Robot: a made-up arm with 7 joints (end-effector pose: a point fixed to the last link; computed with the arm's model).
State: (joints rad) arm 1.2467 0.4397 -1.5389 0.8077 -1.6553 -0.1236 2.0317
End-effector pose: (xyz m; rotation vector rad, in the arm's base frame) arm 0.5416 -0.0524 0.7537 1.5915 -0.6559 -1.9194
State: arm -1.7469 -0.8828 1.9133 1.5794 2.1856 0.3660 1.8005
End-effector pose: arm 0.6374 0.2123 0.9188 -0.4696 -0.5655 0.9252
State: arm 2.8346 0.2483 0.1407 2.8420 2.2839 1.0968 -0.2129
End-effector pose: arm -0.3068 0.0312 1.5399 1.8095 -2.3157 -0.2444
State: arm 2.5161 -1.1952 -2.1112 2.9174 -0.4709 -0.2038 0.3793
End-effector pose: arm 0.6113 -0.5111 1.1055 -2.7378 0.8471 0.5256
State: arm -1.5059 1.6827 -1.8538 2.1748 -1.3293 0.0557 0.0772
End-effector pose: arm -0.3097 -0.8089 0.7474 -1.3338 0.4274 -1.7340
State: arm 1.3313 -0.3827 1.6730 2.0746 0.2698 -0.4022 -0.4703
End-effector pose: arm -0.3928 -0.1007 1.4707 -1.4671 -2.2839 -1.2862
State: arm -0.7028 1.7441 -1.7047 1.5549 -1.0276 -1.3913 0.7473
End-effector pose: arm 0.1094 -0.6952 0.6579 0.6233 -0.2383 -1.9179
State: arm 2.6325 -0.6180 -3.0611 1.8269 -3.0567 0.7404 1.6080
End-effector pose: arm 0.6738 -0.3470 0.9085 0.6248 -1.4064 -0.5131
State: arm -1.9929 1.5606 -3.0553 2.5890 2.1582 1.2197 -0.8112
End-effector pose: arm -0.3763 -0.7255 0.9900 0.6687 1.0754 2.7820
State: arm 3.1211 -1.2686 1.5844 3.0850 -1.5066 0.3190 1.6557
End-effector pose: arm 0.8194 0.0236 1.0136 0.9285 -1.4567 -0.0676
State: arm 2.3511 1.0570 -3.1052 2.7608 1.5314 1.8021 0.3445
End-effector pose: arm -0.3639 0.4485 1.2439 1.7835 0.0157 -0.4565
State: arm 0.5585 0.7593 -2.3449 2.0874 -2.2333 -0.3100 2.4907
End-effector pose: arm 0.4450 -0.2246 1.3473 0.8897 -2.0494 -0.7943
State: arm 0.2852 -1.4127 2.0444 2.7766 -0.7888 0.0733 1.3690
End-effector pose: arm -0.7994 -0.2273 0.8866 0.8959 1.8858 1.4033
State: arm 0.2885 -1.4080 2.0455 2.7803 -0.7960 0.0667 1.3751
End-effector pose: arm -0.7972 -0.2323 0.8906 0.8881 1.8989 1.4088
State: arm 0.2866 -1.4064 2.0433 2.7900 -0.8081 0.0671 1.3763
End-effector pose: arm -0.7957 -0.2351 0.8935 0.8949 1.9011 1.4245
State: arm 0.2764 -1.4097 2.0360 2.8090 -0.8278 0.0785 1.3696
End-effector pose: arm -0.7956 -0.2341 0.8945 0.9250 1.8853 1.4560
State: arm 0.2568 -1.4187 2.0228 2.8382 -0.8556 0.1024 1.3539
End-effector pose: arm -0.7969 -0.2289 0.8931 0.9809 1.8479 1.5042
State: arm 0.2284 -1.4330 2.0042 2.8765 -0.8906 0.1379 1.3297
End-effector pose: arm -0.7993 -0.2197 0.8892 1.0599 1.7880 1.5663
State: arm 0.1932 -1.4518 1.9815 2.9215 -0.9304 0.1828 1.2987
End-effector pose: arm -0.8022 -0.2074 0.8829 1.1548 1.7076 1.6364
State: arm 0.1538 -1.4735 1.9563 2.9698 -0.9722 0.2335 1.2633
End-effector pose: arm -0.8051 -0.1931 0.8747 1.2567 1.6115 1.7080
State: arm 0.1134 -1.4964 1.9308 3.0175 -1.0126 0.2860 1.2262
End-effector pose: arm -0.8075 -0.1781 0.8651 1.3561 1.5072 1.7743
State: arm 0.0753 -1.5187 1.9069 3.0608 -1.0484 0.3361 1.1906
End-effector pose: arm -0.8091 -0.1638 0.8549 1.4448 1.4042 1.8304
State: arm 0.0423 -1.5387 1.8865 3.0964 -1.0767 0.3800 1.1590
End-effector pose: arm -0.8102 -0.1508 0.8452 1.5167 1.3118 1.8728
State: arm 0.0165 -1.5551 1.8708 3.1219 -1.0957 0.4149 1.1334
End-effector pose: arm -0.8109 -0.1398 0.8366 1.5688 1.2371 1.9006
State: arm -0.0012 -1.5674 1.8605 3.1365 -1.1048 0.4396 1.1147
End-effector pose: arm -0.8116 -0.1309 0.8295 1.6007 1.1837 1.9144
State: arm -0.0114 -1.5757 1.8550 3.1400 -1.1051 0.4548 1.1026
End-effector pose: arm -0.8127 -0.1232 0.8241 1.6154 1.1493 1.9161
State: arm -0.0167 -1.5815 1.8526 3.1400 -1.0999 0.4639 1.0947
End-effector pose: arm -0.8135 -0.1182 0.8201 1.6197 1.1310 1.9121
